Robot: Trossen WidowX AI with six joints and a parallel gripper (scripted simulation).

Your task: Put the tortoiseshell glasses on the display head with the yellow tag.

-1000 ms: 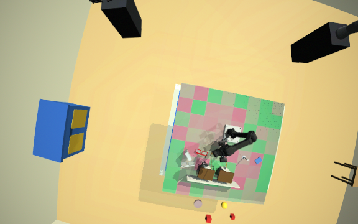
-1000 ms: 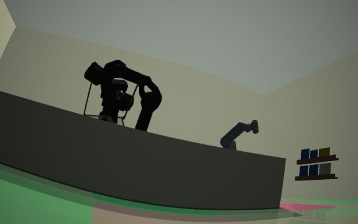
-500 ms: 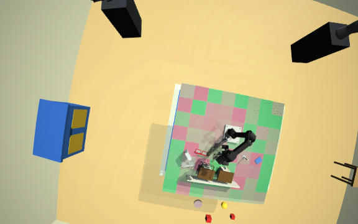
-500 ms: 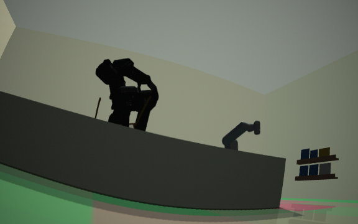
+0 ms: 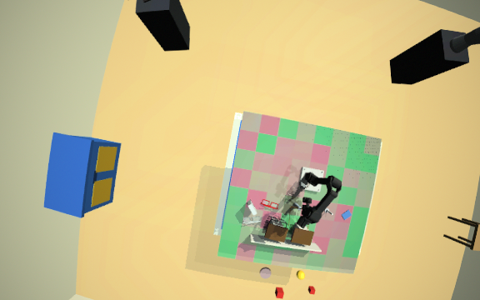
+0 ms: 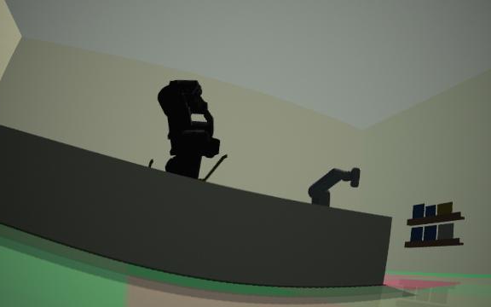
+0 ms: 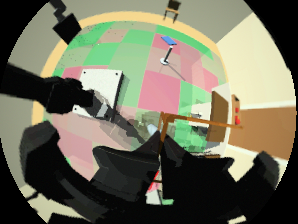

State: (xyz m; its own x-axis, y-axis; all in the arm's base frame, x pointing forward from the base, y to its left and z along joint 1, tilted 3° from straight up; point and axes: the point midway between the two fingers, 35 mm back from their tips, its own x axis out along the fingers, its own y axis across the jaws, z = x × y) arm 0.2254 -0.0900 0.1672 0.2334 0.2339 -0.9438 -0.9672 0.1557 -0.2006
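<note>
My gripper tip is now 23 cm short of the display head, 9 cm above it and 1 cm to the right of it. Also, from my gripper tip: blue block 46 cm to the left, 15 cm below, 13 cm ahead; then white base 33 cm ahead, 12 cm to the right, 10 cm below.
</note>
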